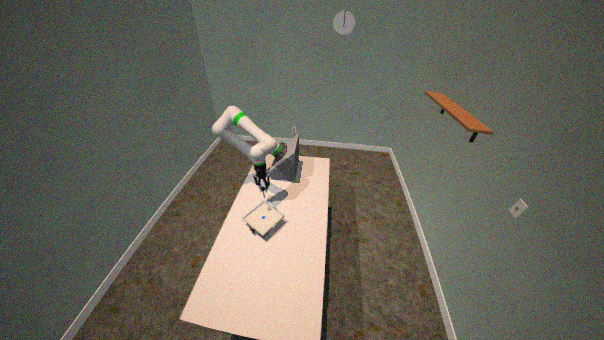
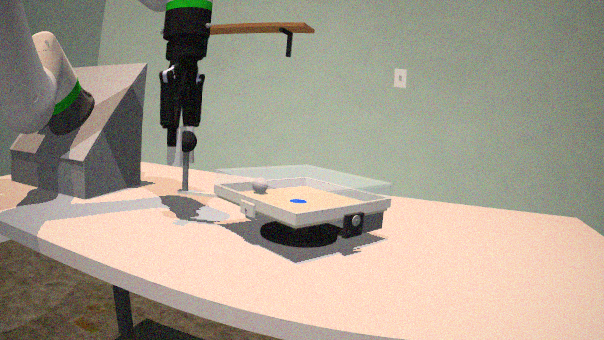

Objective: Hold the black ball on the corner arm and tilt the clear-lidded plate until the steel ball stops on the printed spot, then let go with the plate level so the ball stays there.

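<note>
My gripper (image 1: 263, 188) (image 2: 181, 144) points down and is shut on the black ball (image 2: 189, 141) at the top of the thin upright post of the corner arm (image 2: 185, 172). The plate (image 1: 276, 227) (image 2: 255, 201) is a square, pale-rimmed tray under a clear lid, on a dark round base (image 2: 299, 235). It looks close to level; a slight tilt cannot be told. The steel ball (image 1: 269, 206) (image 2: 259, 186) lies inside near the rim, towards the corner arm. It is apart from the blue printed spot (image 1: 263, 217) (image 2: 298, 201) at the middle of the plate.
The grey wedge-shaped robot mount (image 1: 291, 167) (image 2: 127, 130) stands on the table (image 1: 270, 285) (image 2: 450, 280) behind the gripper. A dark block with a round knob (image 2: 353, 224) sits on the plate's side. An orange wall shelf (image 1: 457, 112) (image 2: 260, 28) hangs well away from the plate.
</note>
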